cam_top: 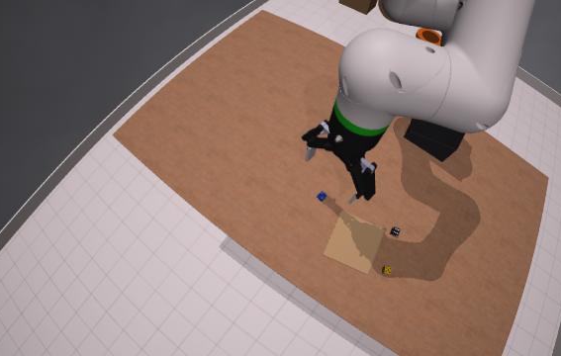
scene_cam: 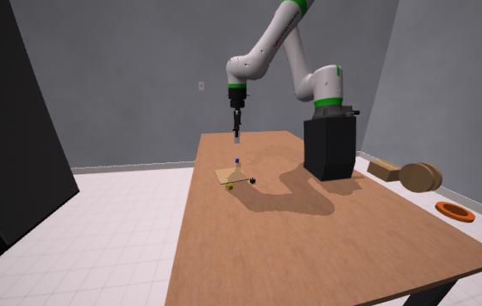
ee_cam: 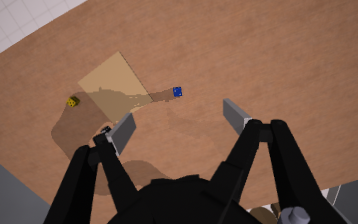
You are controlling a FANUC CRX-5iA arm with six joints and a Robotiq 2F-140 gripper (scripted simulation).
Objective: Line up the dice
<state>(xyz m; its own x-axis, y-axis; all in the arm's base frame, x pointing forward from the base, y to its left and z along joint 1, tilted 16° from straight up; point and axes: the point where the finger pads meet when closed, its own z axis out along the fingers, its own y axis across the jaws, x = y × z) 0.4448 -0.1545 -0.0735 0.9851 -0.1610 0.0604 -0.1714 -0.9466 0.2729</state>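
Now: hand 140 mm above the blue die. From my hand the other things lie so: yellow die: 270 mm to the left, 140 mm below, 70 mm ahead; then tan mat: 150 mm to the left, 150 mm below, 50 mm ahead; then black die: 240 mm to the left, 140 mm below, 40 mm behind.
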